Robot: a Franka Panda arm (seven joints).
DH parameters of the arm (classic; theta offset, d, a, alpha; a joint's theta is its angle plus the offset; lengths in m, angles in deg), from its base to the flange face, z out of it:
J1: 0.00 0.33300 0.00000 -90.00
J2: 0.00 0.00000 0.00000 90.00
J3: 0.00 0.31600 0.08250 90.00
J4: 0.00 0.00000 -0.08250 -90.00
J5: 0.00 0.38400 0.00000 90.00
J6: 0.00 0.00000 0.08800 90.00
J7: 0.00 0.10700 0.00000 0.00
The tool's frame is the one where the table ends.
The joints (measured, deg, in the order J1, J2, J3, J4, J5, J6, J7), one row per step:
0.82 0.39 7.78 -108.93 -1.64 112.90 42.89
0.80 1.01 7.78 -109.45 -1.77 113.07 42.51
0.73 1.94 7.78 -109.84 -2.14 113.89 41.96
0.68 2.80 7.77 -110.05 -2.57 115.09 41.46
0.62 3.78 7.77 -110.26 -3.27 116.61 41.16
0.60 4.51 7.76 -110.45 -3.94 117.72 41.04
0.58 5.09 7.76 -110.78 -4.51 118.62 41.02
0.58 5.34 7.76 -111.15 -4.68 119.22 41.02
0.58 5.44 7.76 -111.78 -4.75 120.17 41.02
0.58 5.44 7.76 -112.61 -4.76 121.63 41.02
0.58 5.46 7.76 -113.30 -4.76 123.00 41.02
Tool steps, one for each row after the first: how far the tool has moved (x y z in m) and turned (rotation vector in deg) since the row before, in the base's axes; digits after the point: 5 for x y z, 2 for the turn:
0.00069 -0.00046 -0.01021 -0.20 0.95 0.41
0.00293 -0.00094 -0.01112 -0.30 0.47 0.64
0.00376 -0.00069 -0.00836 -0.26 -0.16 0.64
0.00447 -0.00080 -0.00908 -0.44 -0.40 0.58
0.00305 -0.00057 -0.00710 -0.46 -0.26 0.42
0.00176 -0.00047 -0.00711 -0.41 -0.05 0.30
0.00029 -0.00004 -0.00461 -0.10 0.00 0.12
-0.00036 0.00009 -0.00467 0.02 -0.22 0.10
-0.00044 0.00026 -0.00446 0.14 -0.61 0.10
-0.00014 0.00028 -0.00362 0.15 -0.64 0.09

